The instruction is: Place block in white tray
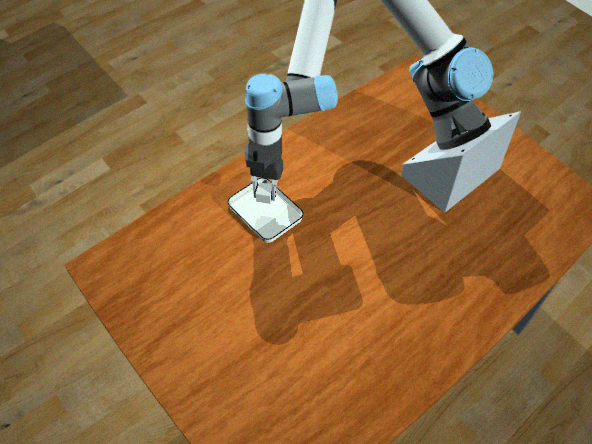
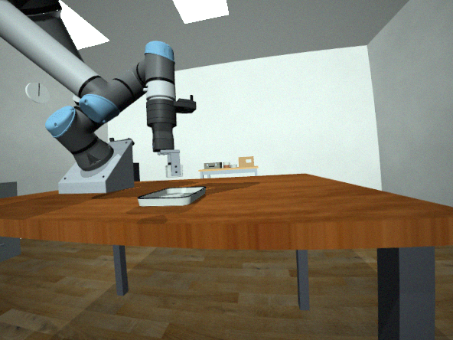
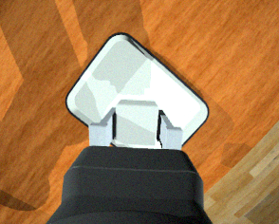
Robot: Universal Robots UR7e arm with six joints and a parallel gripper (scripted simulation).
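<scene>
My hand is 7 cm above the white tray. The rest, counted from my hand: white block 1 cm below.
</scene>
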